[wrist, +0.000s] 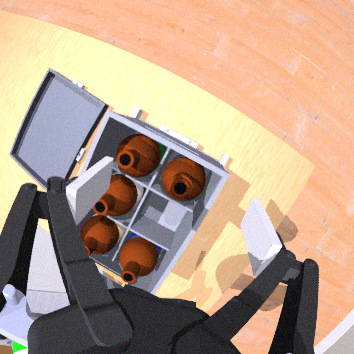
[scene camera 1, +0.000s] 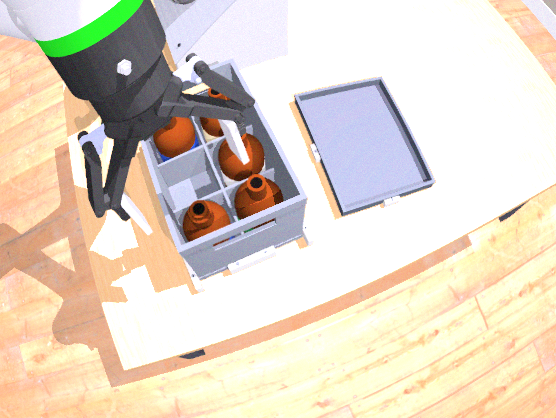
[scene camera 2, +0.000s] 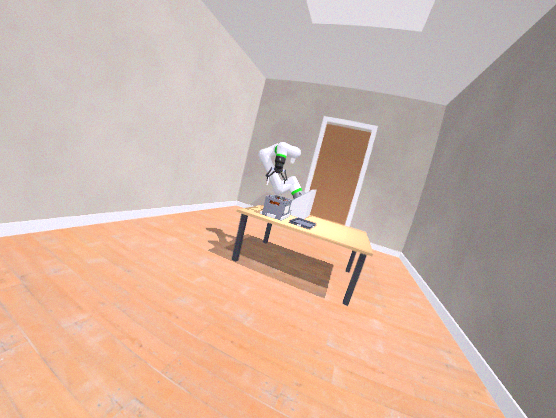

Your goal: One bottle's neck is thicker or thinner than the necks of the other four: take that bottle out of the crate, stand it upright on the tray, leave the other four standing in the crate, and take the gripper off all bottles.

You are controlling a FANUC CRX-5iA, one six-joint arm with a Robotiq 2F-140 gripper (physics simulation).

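Places are measured from the arm's base along level axes (x ahead, y left, z up), in metres.
Pixels of known places: gripper, fingertip midpoint: (wrist: 178, 192) (scene camera 1: 191, 189) (scene camera 2: 274, 186); arm's base, link origin: (scene camera 2: 299, 197).
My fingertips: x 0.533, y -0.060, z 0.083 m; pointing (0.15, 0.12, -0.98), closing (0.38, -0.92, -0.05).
Observation:
Ahead of a thing's pixels: the offset from my fingertips to its top centre. "spot": to the spot under its first point. Level surfaces: height alone.
The grey crate {0.023 m left, 0.114 m back, 0.097 m down} (scene camera 1: 240, 247) (scene camera 2: 270, 209) (wrist: 172, 272) holds five upright brown bottles. In the row nearest scene camera 1 stand a green-labelled bottle {0.079 m left, 0.038 m back, 0.109 m down} (scene camera 1: 260, 200) (wrist: 142, 152) on the tray side and a blue-labelled bottle {0.006 m right, 0.021 m back, 0.109 m down} (scene camera 1: 210, 225) (wrist: 185, 170). A pale-labelled bottle {0.070 m left, 0.122 m back, 0.109 m down} (scene camera 1: 231, 162) (wrist: 120, 195) stands beside the empty middle cell. The far row has another blue-labelled bottle {0.033 m right, 0.197 m back, 0.109 m down} (scene camera 1: 174, 136) (wrist: 140, 255) and a cream-labelled bottle {0.053 m left, 0.212 m back, 0.109 m down} (scene camera 1: 212, 127) (wrist: 102, 232). The green-labelled one's neck looks somewhat thick. My gripper (scene camera 1: 197, 196) (scene camera 2: 277, 182) (wrist: 178, 192) is open and empty above the crate. The tray {spot: 0.304 m left, 0.133 m back, 0.267 m down} (scene camera 1: 367, 145) (scene camera 2: 303, 223) (wrist: 65, 122) is empty.
A pale upright panel (scene camera 1: 262, 35) (scene camera 2: 305, 204) stands behind the crate on the wooden table {0.272 m down} (scene camera 1: 225, 320) (scene camera 2: 340, 234) (wrist: 200, 125). The crate has raised walls and thin dividers. Small white brackets {spot: 0.049 m left, 0.029 m ahead, 0.242 m down} (scene camera 1: 252, 259) (wrist: 179, 136) sit along the crate's near side.

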